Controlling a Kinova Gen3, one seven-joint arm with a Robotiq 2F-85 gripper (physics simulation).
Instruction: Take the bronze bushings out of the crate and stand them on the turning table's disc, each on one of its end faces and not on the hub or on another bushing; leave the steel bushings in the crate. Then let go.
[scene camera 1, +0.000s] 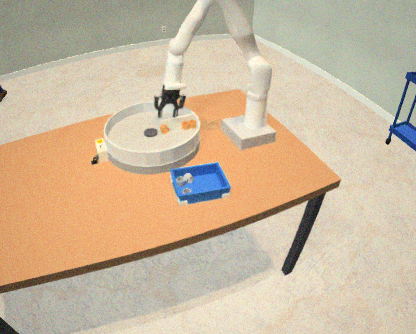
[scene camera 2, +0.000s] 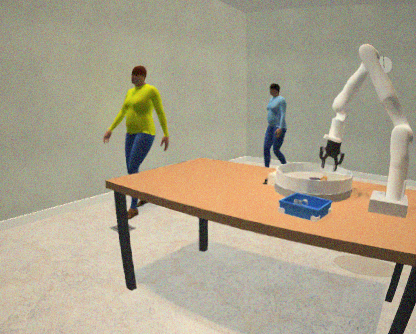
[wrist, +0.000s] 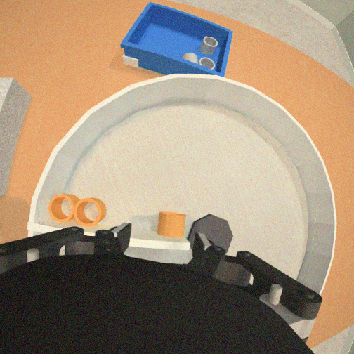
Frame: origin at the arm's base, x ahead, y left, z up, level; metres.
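Seen in the pictures: gripper, between the fingertips: (scene camera 1: 167, 117) (scene camera 2: 328, 170); arm's base, origin of its link: (scene camera 1: 253, 124) (scene camera 2: 394, 198).
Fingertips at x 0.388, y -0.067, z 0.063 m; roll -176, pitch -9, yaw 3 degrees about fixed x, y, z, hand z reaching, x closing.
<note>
Offsets run from my fingertips to a thing's top centre. "pt": to the spot under its first point.
Two bronze bushings @(dx -0.115, dy +0.001, dz -0.040 m) (scene camera 1: 189, 124) (wrist: 77, 209) stand side by side, close together, on the turning table's disc @(dx +0.074, dy -0.003, dz -0.057 m) (scene camera 1: 131, 124) (wrist: 200, 150) near its wall, open ends up. A third bronze bushing @(dx +0.015, dy +0.008, dz -0.034 m) (scene camera 1: 165, 129) (wrist: 172, 224) lies on its side on the disc, between the pair and the dark hub @(dx +0.074, dy -0.003, dz -0.057 m) (scene camera 1: 150, 132) (wrist: 215, 230). My gripper (scene camera 1: 168, 115) (scene camera 2: 330, 168) (wrist: 161, 238) is open and empty, above the disc over this lying bushing. In the wrist view the blue crate @(dx -0.028, dy +0.337, dz -0.068 m) (scene camera 1: 210, 182) (scene camera 2: 305, 212) (wrist: 172, 65) holds two standing steel bushings (wrist: 210, 45) (wrist: 207, 64) and one lying steel bushing (wrist: 190, 58).
A raised wall (scene camera 1: 150, 156) (wrist: 320, 200) surrounds the disc. A pale bar @(pt dx -0.044, dy -0.009, dz -0.027 m) (scene camera 1: 176, 120) (wrist: 160, 241) reaches in from the wall beside the lying bushing. A white box @(pt dx +0.304, dy +0.027, dz -0.062 m) (scene camera 1: 101, 146) with a yellow top stands beside the turning table. Two people (scene camera 2: 142, 110) (scene camera 2: 276, 112) are beyond the table.
</note>
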